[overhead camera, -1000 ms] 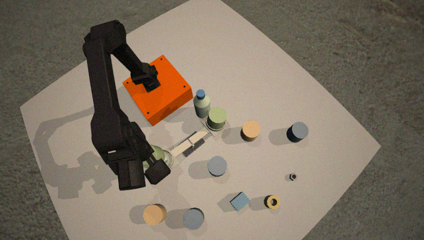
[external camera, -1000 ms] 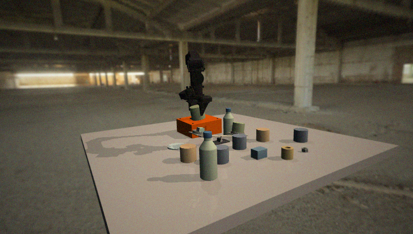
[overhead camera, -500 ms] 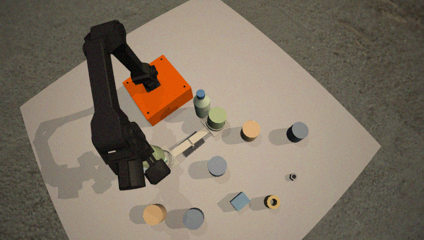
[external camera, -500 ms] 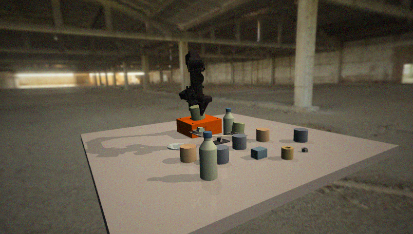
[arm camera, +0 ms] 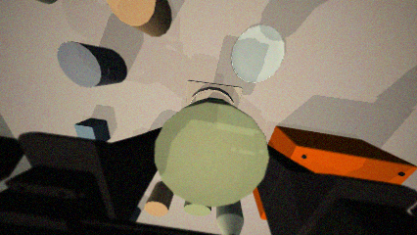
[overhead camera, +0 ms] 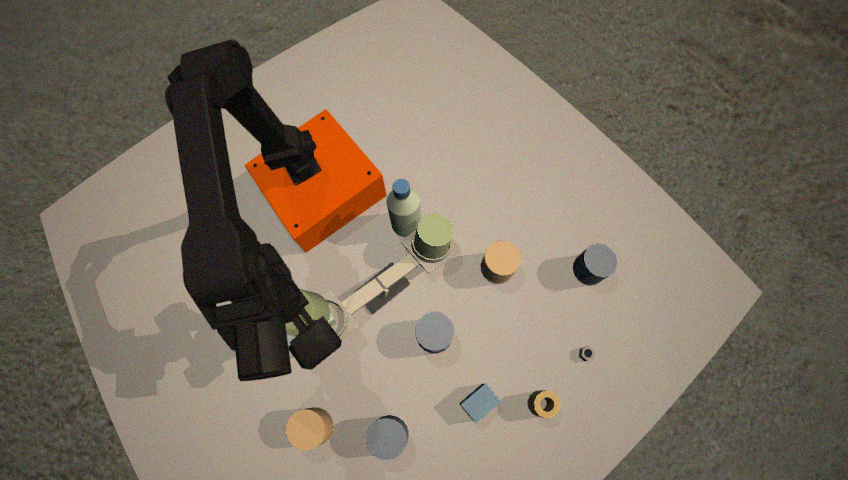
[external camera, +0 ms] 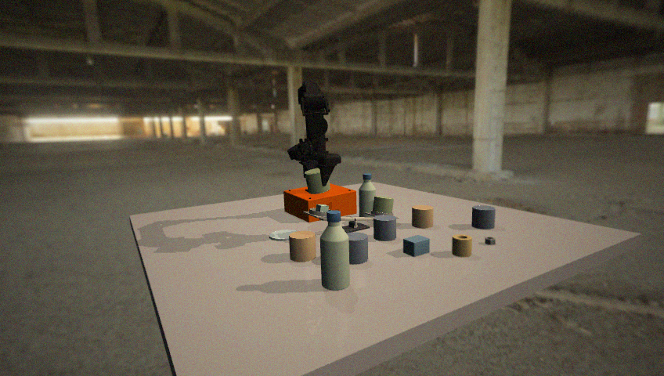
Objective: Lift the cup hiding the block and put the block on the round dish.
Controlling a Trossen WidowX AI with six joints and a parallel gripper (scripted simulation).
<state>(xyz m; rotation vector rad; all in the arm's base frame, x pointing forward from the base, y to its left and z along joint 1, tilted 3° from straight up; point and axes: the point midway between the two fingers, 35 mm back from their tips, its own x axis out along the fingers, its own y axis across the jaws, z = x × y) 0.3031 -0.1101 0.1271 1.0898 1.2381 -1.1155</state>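
Now: the pale green block 1 cm to the left of my gripper tip and 8 cm below it. From my gripper tip the other things lie so: pale round dish: 6 cm behind, 10 cm to the right, 17 cm below; then small nut: 32 cm ahead, 40 cm to the left, 16 cm below.
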